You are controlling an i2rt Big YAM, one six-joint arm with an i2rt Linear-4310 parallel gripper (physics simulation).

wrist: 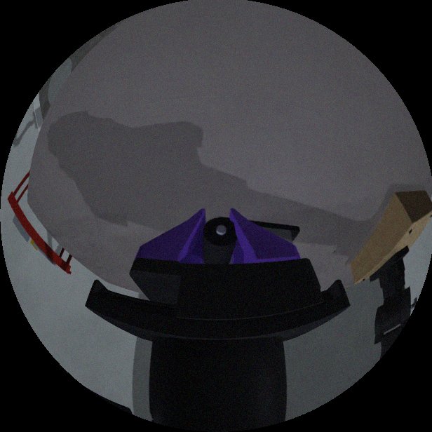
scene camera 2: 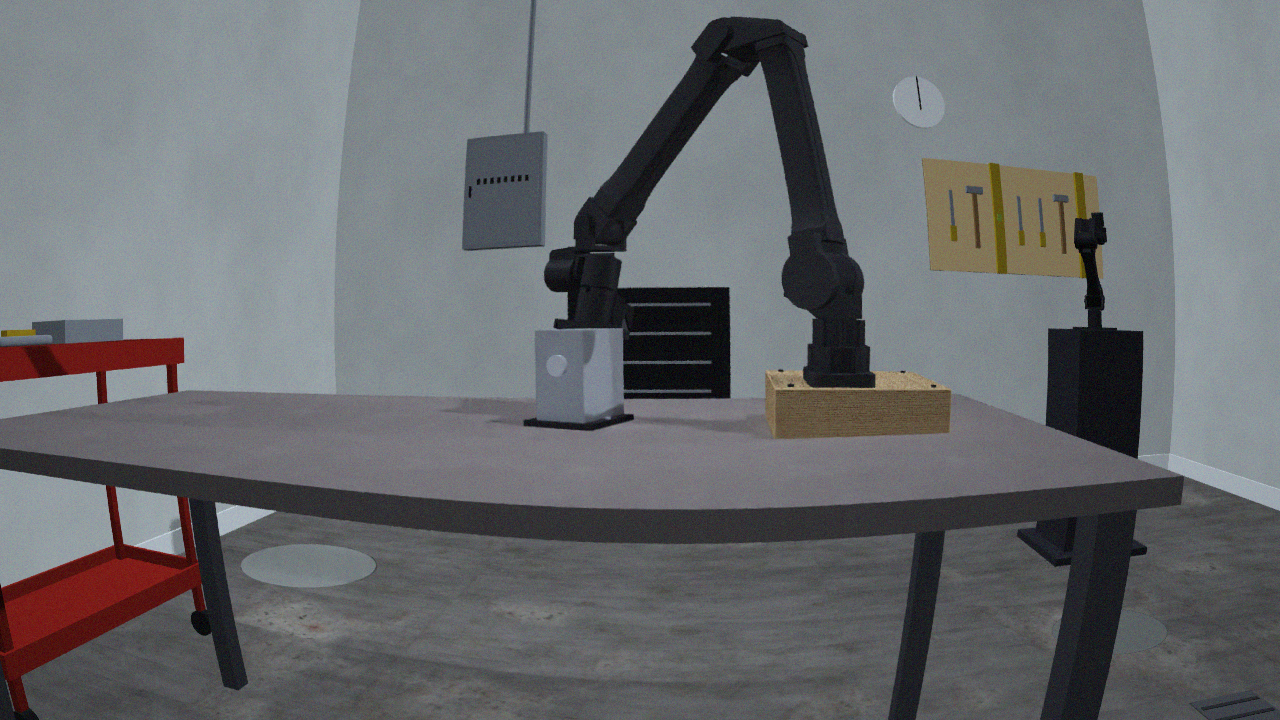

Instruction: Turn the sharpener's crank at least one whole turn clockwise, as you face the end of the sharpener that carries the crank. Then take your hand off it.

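Where they show: arm's base, link origin: [scene camera 2: 838,382].
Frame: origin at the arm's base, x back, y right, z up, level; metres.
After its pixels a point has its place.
Observation:
The sharpener [scene camera 2: 563,394] @(x -0.358, y 0.023, z -0.016 m) is a pale grey box on a thin dark base [scene camera 2: 572,424] @(x -0.344, y 0.009, z -0.053 m) [wrist: 296,230] on the table, with a round white knob [scene camera 2: 556,365] @(x -0.366, y 0.018, z 0.022 m) on its near face. My gripper [wrist: 217,214] points down behind the sharpener's far, crank-bearing end; the sharpener hides its fingers in the scene view. In the wrist view its two purple fingers are shut on the crank's black round handle [wrist: 220,239], which sits between them and seems to touch both. The crank's arm is hidden, and most of the sharpener's body is covered by the gripper in the wrist view.
The grey-brown table [scene camera 2: 716,474] @(x -0.154, y -0.290, z -0.060 m) [wrist: 280,100] carries my arm's wooden base block [scene camera 2: 859,411] @(x 0.019, y -0.073, z -0.029 m) [wrist: 382,240] to the right of the sharpener. A red cart [scene camera 2: 89,356] [wrist: 40,242] stands beyond the left side. A black drawer cabinet [scene camera 2: 721,349] stands behind the table.

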